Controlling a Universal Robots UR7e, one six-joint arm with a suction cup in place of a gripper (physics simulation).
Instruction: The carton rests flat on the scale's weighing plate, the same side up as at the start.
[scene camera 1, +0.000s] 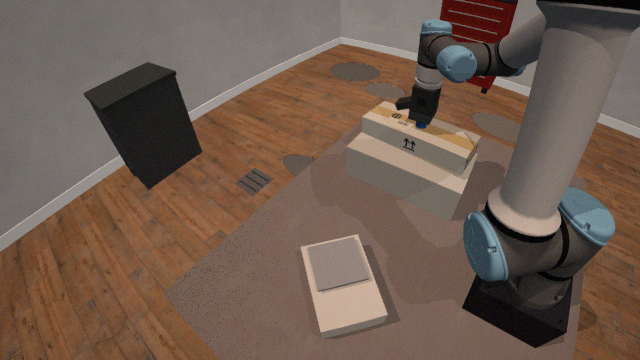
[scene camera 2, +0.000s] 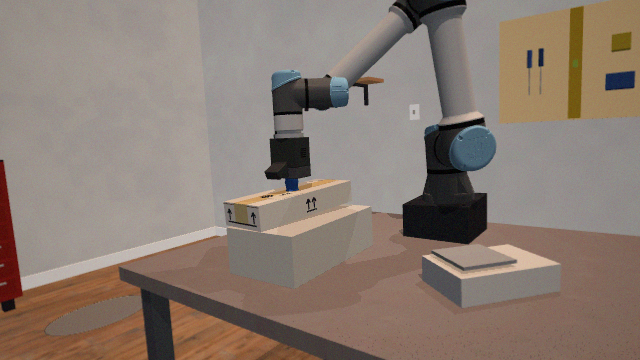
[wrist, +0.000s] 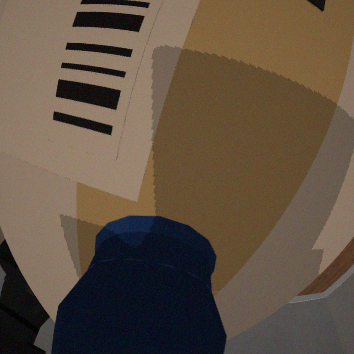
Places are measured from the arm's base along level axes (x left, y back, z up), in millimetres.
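Where they show: hand at its tool point: (scene camera 1: 420, 128) (wrist: 160, 231); arm's base at its link origin: (scene camera 1: 530, 277) (scene camera 2: 448, 198) (wrist: 31, 290).
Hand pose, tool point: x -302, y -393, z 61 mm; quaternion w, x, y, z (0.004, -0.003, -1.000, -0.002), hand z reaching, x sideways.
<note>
Each offset is from my tool point to the centre of the thing. Level surfaces: height alone.
The long carton {dx +0, dy +2, dz -17 mm} (scene camera 1: 385, 136) (scene camera 2: 285, 212) (wrist: 250, 100) lies flat on a pale block {dx +36, dy +4, dz -111 mm} (scene camera 1: 400, 181) (scene camera 2: 325, 250), with brown tape and a barcode label on top and arrows on its sides pointing up. My gripper's blue suction cup (scene camera 1: 421, 125) (scene camera 2: 292, 185) (wrist: 155, 240) is pressed on the carton's top, near the middle of its length, and is shut on it. The carton's underside touches or nearly touches the block. The scale {dx +478, dy +9, dz -133 mm} (scene camera 1: 350, 312) (scene camera 2: 510, 286) stands apart on the table, with its grey weighing plate {dx +453, dy -17, dz -102 mm} (scene camera 1: 337, 262) (scene camera 2: 472, 256) bare.
The table {dz -168 mm} (scene camera 1: 250, 300) (scene camera 2: 380, 325) bears the block, the scale and the arm's black base (scene camera 1: 515, 310) (scene camera 2: 445, 220). A black cabinet (scene camera 1: 150, 135) stands by the wall. A red tool cabinet (scene camera 1: 475, 25) (scene camera 2: 7, 240) stands beyond the table. The block lies near a table edge.
</note>
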